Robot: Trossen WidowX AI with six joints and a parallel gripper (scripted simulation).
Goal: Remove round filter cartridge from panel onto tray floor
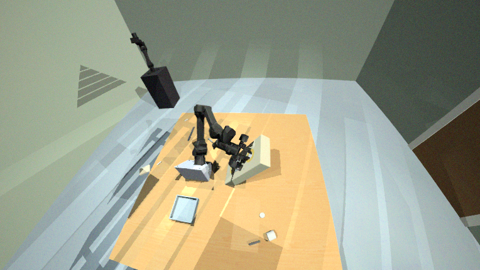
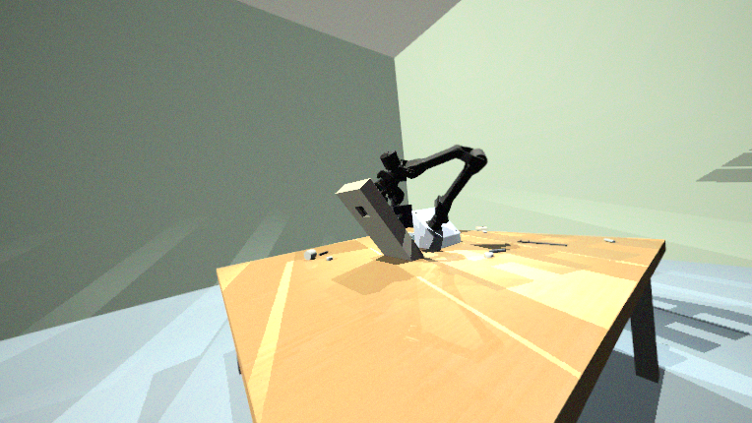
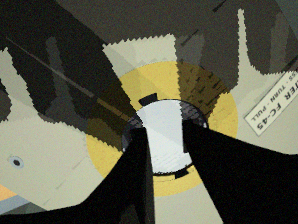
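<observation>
The white round cartridge lies 1 cm ahead of my gripper tip and 1 cm below it. The rest, counted from my gripper tip: cream service panel 4 cm behind, 8 cm below; then grey square tray 42 cm behind, 27 cm to the right, 23 cm below.
</observation>
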